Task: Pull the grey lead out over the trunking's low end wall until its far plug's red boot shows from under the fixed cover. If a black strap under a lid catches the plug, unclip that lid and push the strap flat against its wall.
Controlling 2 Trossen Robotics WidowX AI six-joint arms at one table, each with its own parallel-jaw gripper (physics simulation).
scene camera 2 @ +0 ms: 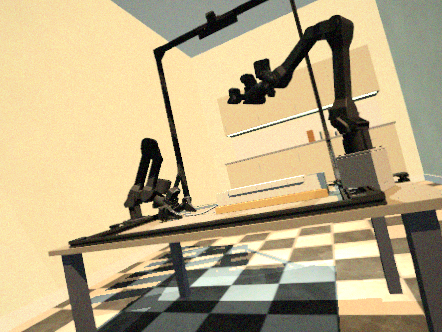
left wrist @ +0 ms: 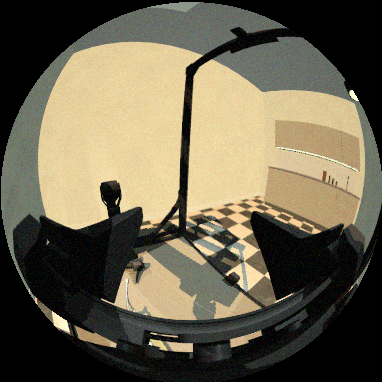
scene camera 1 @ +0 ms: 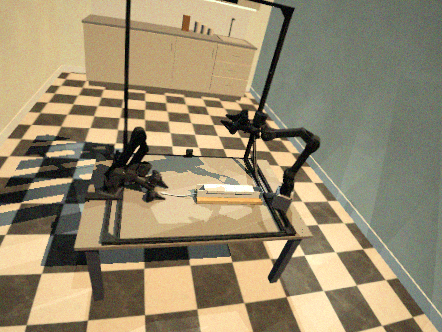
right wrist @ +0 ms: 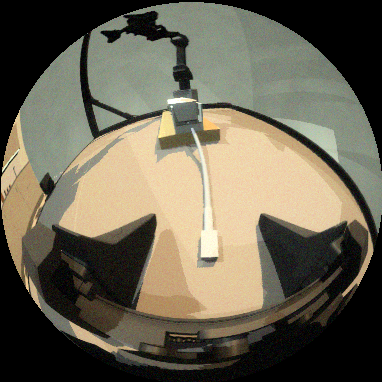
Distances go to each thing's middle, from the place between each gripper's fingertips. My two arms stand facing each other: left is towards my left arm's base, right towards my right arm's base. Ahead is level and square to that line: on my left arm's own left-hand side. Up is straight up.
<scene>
The grey lead (right wrist: pixel 207 202) lies 2 cm behind my right hand, 24 cm to the left of it and 1 cm above it. Round my right hand: trunking (scene camera 2: pixel 314 186) 1 cm behind, 37 cm to the left, 3 cm above.
Right now my left hand is 41 cm above the trunking, 15 cm short of it and 11 cm to the right of it. Round my left hand: grey lead: 43 cm below, 14 cm ahead, 2 cm to the right.
</scene>
